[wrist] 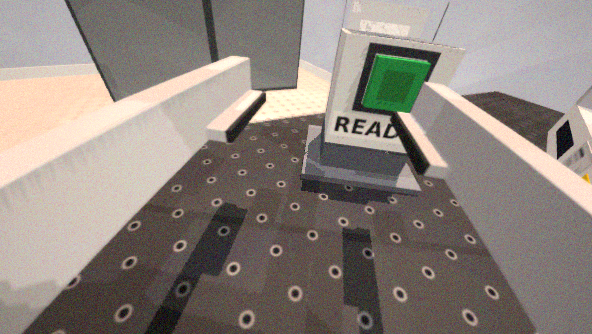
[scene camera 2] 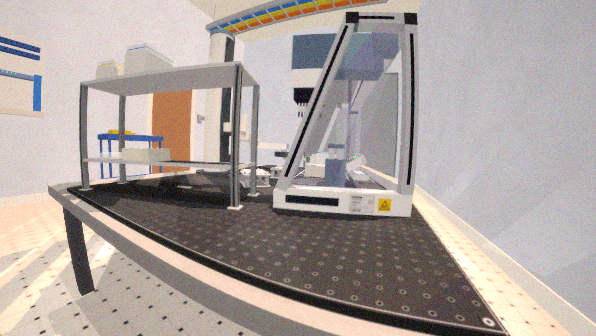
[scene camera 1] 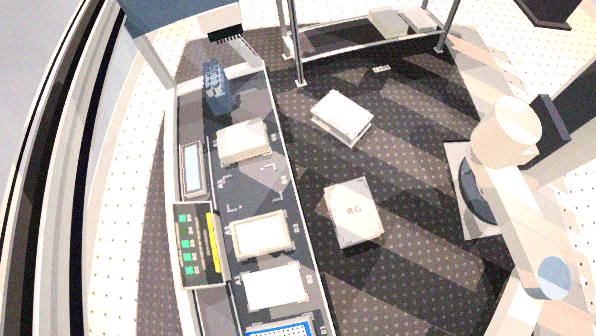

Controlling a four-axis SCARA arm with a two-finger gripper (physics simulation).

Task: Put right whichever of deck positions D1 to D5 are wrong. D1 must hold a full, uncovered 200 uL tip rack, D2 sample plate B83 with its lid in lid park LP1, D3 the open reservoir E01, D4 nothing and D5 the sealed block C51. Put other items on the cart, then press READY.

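Places are measured from the arm's base along level axes (x up, y back, z right), in millimetres.
Pixels of known places: gripper, between the fingertips: (wrist: 330,90); arm's base, origin of its link: (scene camera 2: 216,173).
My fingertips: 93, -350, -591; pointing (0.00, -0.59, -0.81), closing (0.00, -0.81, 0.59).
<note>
Ahead of a thing's pixels: the offset from my fingertips to its top centre, as dx, dy, dz. "pt": to the spot under its first point.
In scene camera 1, a blue-edged tip rack @(pt +62, -266, +285) (scene camera 1: 280,331) is at D1, cut by the frame edge. A white plate @(-21, -293, +373) (scene camera 1: 275,286) is at D2; its label is unreadable. An open reservoir @(-4, -319, +494) (scene camera 1: 262,234) is at D3. D4 holds nothing. A pale block @(+12, -368, +738) (scene camera 1: 243,140) is at D5. LP1 and its lid cannot be made out. The green READY button @(pt +2, -48, +1) (wrist: 396,83) is on an upright stand in the wrist view. My gripper (wrist: 330,90) is shut with nothing between its fingers, which still stand apart. It is in front of the stand, and its right finger overlaps the button's lower right edge.
The cart's shelf unit (scene camera 1: 296,45) (scene camera 2: 235,135) carries two pale boxes on its lower shelf. A box marked RG @(-25, -103, +544) (scene camera 1: 353,211) and a white stacked item @(-23, -103, +817) (scene camera 1: 342,117) rest beside the deck. A blue tube rack (scene camera 1: 217,87) (scene camera 2: 335,172) stands at the deck end, near the status panel @(pt +29, -448, +461) (scene camera 1: 199,245).
</note>
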